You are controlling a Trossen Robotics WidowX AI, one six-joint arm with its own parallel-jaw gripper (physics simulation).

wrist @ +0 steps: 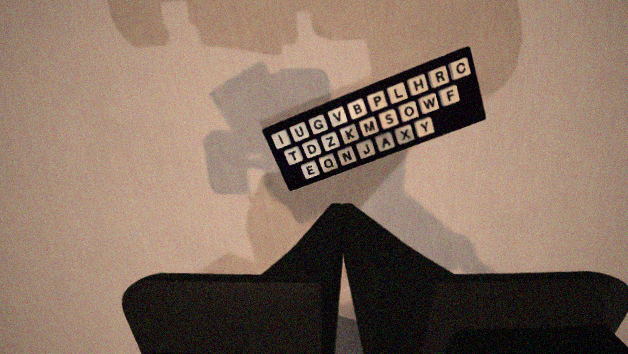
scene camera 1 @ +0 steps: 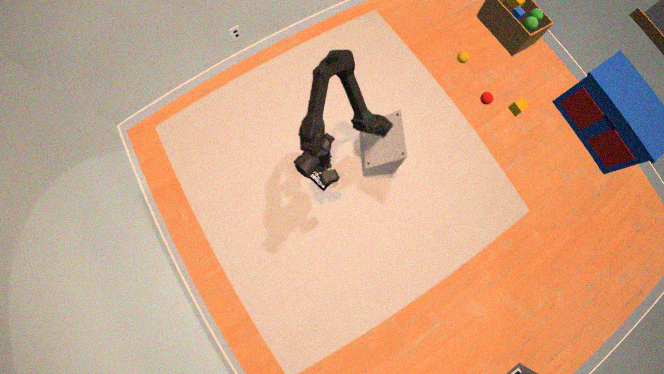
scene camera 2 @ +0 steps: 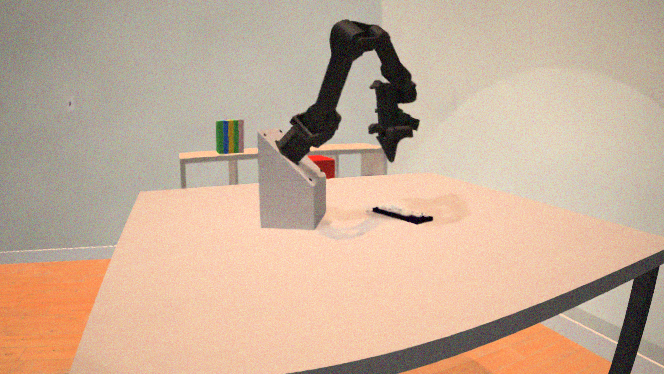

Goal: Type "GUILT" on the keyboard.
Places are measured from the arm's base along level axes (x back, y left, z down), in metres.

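Where they show: gripper, fingertip midpoint: (wrist: 341, 213) (scene camera 1: 319, 167) (scene camera 2: 391, 161); arm's base, origin of the base link: (scene camera 1: 383, 126) (scene camera 2: 286, 153).
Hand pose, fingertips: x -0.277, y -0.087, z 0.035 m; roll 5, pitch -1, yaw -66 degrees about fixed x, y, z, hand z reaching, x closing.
Things, the pixels of their centre, and the offset from my fingertips. Level surfaces: height alone.
- small black keyboard, body centre: (wrist: 372, 123) (scene camera 2: 401, 213) (scene camera 1: 313, 171) dx -0.005, dy -0.039, dz +0.136 m
- U key, body centre: (wrist: 299, 131) dx -0.026, dy +0.020, dz +0.130 m
- G key, body centre: (wrist: 318, 124) dx -0.025, dy +0.003, dz +0.130 m
- L key, body centre: (wrist: 397, 93) dx -0.021, dy -0.065, dz +0.130 m
- T key, body centre: (wrist: 293, 155) dx -0.009, dy +0.034, dz +0.130 m
- table, its level: dz +0.145 m
A small black keyboard (scene camera 1: 318, 180) (scene camera 2: 403, 215) (wrist: 374, 120) with pale lettered keys lies flat on the table. In the wrist view it is tilted, its right end higher. Its top row starts with the I key (wrist: 281, 139), the U key (wrist: 299, 132) and the G key (wrist: 318, 124). The L key (wrist: 397, 93) is further right in that row, and the T key (wrist: 293, 155) starts the middle row. My gripper (scene camera 2: 391, 160) (wrist: 341, 213) is shut and empty, pointing down high above the table. In scene camera 1 the arm partly hides the keyboard.
The arm's grey pedestal (scene camera 1: 384, 147) (scene camera 2: 287, 200) stands on the table (scene camera 1: 375, 260) (scene camera 2: 300, 290) beside the keyboard. Shadows of the arm fall around the keyboard. A shelf (scene camera 2: 210, 155) with books (scene camera 2: 230, 136) stands behind the table. A bin (scene camera 1: 505, 30) and small balls are on the floor.
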